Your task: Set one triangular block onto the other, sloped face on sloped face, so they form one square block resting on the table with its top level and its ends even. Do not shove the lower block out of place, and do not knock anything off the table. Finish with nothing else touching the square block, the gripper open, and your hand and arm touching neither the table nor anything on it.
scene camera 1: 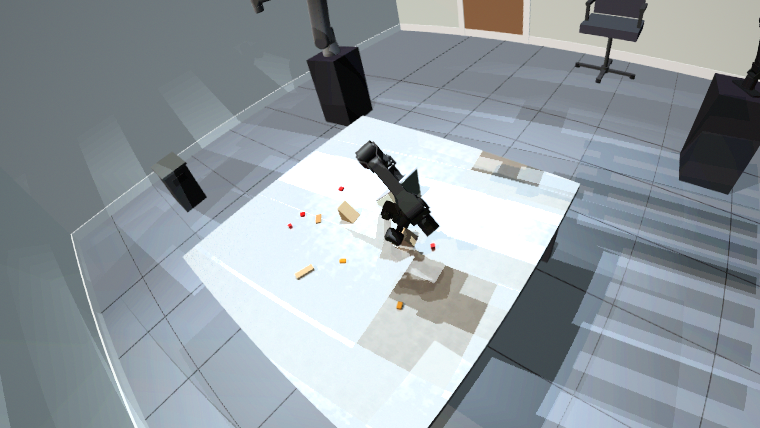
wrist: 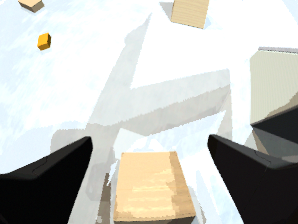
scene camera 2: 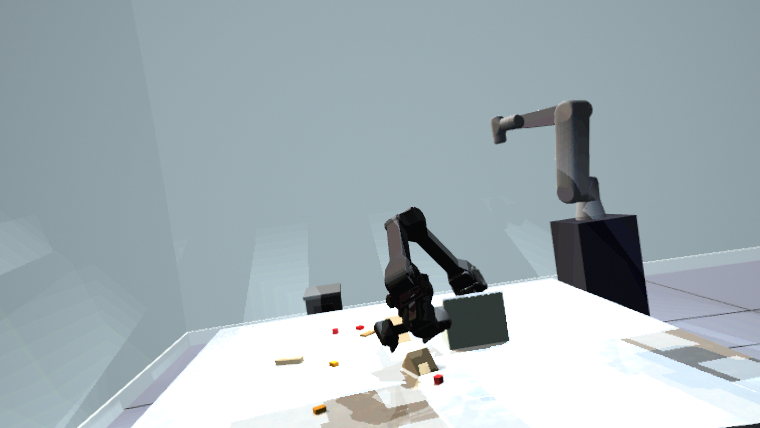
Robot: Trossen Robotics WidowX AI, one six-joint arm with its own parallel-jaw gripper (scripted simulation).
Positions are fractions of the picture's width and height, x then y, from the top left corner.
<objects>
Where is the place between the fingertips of my gripper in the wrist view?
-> At 0.51, 0.63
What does my gripper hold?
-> Nothing.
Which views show my gripper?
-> Scene camera 1, the wrist view and scene camera 2: all of them.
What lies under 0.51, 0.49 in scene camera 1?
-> My gripper.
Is my gripper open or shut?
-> Open.
</objects>
